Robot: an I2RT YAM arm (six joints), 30 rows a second.
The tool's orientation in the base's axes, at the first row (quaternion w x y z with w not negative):
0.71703, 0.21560, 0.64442, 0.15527
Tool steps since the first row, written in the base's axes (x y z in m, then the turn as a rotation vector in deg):
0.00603, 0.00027, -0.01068, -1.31, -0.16, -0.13
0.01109, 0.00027, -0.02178, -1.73, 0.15, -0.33
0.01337, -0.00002, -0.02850, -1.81, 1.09, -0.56
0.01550, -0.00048, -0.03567, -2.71, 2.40, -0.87
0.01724, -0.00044, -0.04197, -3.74, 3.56, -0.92
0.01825, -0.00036, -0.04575, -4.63, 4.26, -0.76
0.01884, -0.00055, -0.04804, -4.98, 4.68, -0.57
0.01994, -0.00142, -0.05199, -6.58, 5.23, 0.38
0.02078, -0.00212, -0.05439, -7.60, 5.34, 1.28
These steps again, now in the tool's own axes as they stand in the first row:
0.01002, -0.00487, 0.00513, -0.13, -0.28, -1.29
0.02015, -0.01025, 0.00930, 0.15, -0.13, -1.76
0.02604, -0.01379, 0.01107, 0.81, 0.55, -1.96
0.03221, -0.01772, 0.01269, 1.62, 1.47, -3.01
0.03785, -0.02080, 0.01392, 2.12, 2.38, -4.17
0.04125, -0.02260, 0.01463, 2.22, 3.02, -5.11
0.04319, -0.02390, 0.01506, 2.23, 3.45, -5.49
0.04627, -0.02660, 0.01594, 1.49, 4.32, -7.06
0.04808, -0.02837, 0.01667, 0.65, 4.82, -8.02

